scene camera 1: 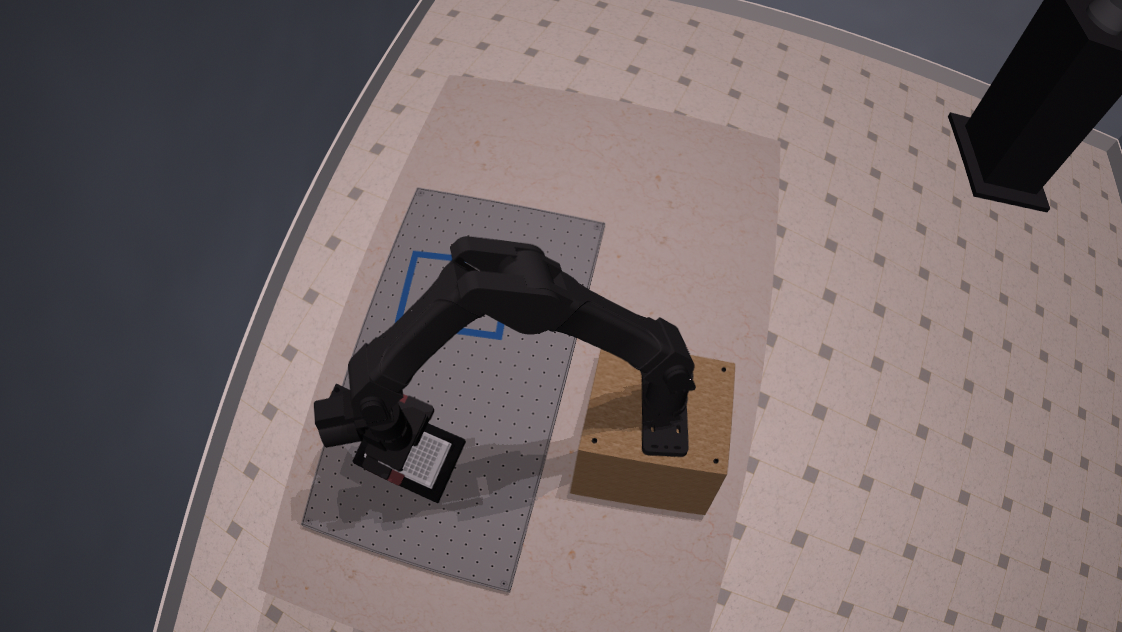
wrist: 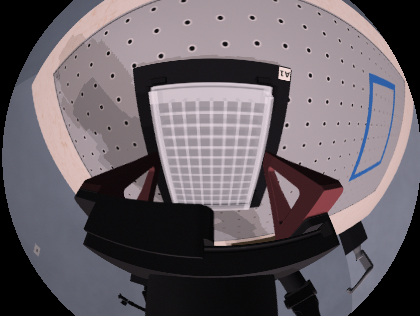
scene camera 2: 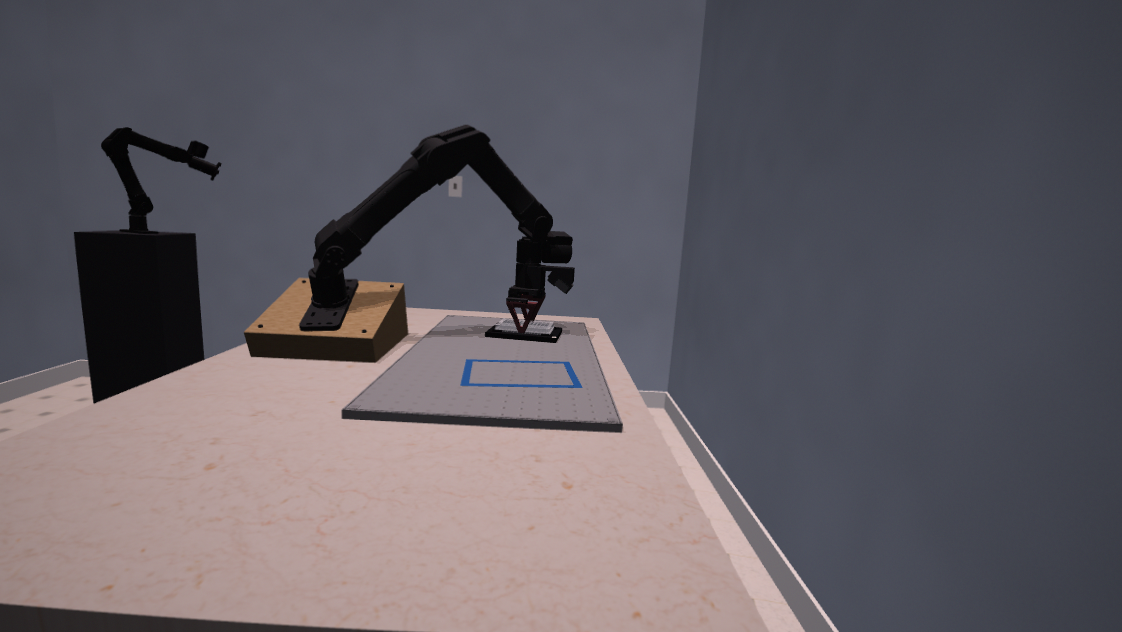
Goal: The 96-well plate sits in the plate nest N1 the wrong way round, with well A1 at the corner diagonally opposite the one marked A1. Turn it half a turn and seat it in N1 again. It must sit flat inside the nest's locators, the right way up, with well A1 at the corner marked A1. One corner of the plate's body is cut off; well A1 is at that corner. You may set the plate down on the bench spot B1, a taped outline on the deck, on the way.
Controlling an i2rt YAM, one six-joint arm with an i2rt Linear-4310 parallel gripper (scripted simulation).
Scene:
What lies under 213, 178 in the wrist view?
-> A 96-well plate.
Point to a 96-well plate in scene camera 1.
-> At 426, 449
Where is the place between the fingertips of the gripper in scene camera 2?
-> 525, 328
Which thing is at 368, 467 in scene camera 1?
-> The gripper.

